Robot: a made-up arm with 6 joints. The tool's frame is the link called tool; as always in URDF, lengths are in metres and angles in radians. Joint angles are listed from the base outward. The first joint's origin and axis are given. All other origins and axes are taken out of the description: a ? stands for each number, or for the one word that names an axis. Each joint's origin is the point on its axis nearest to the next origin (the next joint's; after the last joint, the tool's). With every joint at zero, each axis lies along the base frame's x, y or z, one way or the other. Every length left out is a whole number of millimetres.
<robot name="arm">
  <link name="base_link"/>
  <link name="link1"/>
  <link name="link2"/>
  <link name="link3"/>
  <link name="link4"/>
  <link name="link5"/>
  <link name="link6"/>
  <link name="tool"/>
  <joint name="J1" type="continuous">
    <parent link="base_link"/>
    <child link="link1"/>
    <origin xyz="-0.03 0 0.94"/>
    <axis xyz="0 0 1"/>
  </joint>
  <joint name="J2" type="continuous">
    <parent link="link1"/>
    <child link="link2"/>
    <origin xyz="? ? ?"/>
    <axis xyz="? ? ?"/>
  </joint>
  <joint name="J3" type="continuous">
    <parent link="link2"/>
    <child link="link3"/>
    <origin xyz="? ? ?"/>
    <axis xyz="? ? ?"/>
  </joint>
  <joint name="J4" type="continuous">
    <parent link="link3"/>
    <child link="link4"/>
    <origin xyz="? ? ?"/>
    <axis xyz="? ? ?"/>
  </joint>
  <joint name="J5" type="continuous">
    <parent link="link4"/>
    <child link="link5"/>
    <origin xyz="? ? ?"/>
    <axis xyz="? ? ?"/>
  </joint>
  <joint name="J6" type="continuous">
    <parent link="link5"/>
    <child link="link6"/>
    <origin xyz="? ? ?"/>
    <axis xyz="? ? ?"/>
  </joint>
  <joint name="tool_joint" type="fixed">
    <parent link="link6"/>
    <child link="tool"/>
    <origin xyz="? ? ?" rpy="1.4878 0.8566 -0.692"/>
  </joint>
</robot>
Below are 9 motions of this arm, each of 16 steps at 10 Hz.
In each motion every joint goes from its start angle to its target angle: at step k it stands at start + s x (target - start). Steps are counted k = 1, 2, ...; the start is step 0. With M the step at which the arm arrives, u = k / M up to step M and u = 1 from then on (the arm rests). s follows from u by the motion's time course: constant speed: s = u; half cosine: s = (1 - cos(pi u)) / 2; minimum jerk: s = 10 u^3 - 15 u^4 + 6 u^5.
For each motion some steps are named. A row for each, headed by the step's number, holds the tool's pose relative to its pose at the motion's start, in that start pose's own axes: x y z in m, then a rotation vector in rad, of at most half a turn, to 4 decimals.
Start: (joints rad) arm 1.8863 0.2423 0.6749 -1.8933 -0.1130 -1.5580
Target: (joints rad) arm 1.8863 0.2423 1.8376 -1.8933 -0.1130 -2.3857
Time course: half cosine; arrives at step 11
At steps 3, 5, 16:
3: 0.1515 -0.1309 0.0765 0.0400 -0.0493 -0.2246
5: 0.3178 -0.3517 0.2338 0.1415 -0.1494 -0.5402
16: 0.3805 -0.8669 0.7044 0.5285 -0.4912 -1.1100

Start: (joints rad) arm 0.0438 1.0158 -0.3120 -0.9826 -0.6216 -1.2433
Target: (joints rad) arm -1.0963 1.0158 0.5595 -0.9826 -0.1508 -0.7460
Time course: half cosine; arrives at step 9
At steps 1, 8, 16:
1: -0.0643 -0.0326 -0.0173 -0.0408 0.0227 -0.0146
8: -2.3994 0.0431 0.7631 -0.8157 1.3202 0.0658
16: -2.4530 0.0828 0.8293 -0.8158 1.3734 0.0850

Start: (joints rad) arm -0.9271 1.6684 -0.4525 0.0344 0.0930 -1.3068
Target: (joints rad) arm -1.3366 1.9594 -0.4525 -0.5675 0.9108 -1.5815
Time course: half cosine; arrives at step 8
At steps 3, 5, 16:
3: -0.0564 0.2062 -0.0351 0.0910 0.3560 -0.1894
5: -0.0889 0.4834 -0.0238 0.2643 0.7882 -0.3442
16: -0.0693 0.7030 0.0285 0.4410 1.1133 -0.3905

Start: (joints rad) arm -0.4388 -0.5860 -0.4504 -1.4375 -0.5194 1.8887
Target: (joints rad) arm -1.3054 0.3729 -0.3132 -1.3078 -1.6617 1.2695
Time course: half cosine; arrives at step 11
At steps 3, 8, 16:
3: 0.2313 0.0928 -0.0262 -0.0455 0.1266 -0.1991
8: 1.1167 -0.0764 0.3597 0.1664 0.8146 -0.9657
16: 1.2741 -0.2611 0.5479 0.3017 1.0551 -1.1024

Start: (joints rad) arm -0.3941 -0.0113 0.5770 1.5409 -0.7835 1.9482
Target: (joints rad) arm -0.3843 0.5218 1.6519 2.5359 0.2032 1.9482
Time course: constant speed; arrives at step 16
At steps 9, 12, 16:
9: 0.3075 0.0688 0.1492 -0.2736 -0.6466 -0.3523
12: 0.3305 0.1084 0.2156 -0.3948 -0.8521 -0.3751
16: 0.3083 0.1853 0.2993 -0.5639 -1.0990 -0.3228

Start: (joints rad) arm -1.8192 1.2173 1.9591 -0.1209 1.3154 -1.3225
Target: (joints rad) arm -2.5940 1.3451 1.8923 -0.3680 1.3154 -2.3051
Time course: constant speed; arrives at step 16
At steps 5, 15, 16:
5: -0.3465 0.3465 0.1070 0.0585 0.0329 -0.0882
15: -1.1285 1.0135 -0.0631 0.1575 0.1319 -0.2096
16: -1.2081 1.0716 -0.1087 0.1641 0.1447 -0.2200

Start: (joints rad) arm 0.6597 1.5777 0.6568 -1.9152 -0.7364 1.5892
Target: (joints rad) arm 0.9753 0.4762 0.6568 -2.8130 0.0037 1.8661
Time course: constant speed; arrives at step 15
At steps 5, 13, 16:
5: -0.7842 -0.0806 -0.4062 0.1329 0.0893 0.3333
13: -1.8464 -0.8577 -0.8092 0.2521 0.4448 0.5505
16: -2.0415 -1.1348 -0.8319 0.2445 0.5496 0.5409

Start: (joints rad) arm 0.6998 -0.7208 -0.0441 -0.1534 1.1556 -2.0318
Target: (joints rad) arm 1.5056 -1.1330 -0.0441 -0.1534 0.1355 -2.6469
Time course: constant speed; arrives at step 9
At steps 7, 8, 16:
7: -0.4330 -0.0803 -0.3228 1.0324 0.5793 -0.4157
8: -0.5280 -0.0777 -0.3387 1.1790 0.6553 -0.4777
16: -0.6285 -0.0724 -0.3442 1.3260 0.7279 -0.5396

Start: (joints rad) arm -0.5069 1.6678 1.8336 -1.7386 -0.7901 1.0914
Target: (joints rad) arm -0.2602 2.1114 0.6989 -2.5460 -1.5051 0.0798
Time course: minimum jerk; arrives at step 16
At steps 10, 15, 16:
10: 0.9838 -0.9884 0.2265 0.9242 1.0789 -1.2900
15: 1.1083 -1.4940 0.3269 1.4197 1.4193 -1.4883
16: 1.1087 -1.4982 0.3278 1.4239 1.4219 -1.4890

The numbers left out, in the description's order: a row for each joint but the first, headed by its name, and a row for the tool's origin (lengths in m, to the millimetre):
J2: xyz 0.16 0.03 0, axis 0 1 0
J3: xyz 0.03 0 1.49, axis 0 -1 0
J4: xyz 0.77 0 0.16, axis -1 0 0
J5: xyz 0 0.03 -0.02, axis 0 -1 0
J6: xyz 0.3 0 0.01, axis -1 0 0
tool: xyz 0 0.03 0

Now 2 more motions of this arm.
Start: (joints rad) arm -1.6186 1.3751 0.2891 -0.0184 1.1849 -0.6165
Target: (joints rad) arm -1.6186 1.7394 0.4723 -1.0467 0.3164 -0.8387
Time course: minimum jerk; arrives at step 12
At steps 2, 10, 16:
2: 0.0265 -0.0024 0.0208 0.0437 -0.0226 -0.0242
10: 0.5662 -0.3415 0.6204 1.2777 -0.3199 -0.7171
16: 0.5806 -0.3625 0.6400 1.3267 -0.3181 -0.7442

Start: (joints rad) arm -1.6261 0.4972 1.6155 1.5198 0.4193 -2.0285
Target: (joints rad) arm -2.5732 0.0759 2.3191 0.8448 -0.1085 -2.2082
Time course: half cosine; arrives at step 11
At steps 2, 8, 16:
2: -0.1417 0.0828 0.0348 0.0406 0.0039 0.0994
8: -1.2955 0.0154 -0.3317 -0.0642 0.2704 0.7483
16: -1.3868 -0.1702 -0.5108 -0.1853 0.3424 0.7734

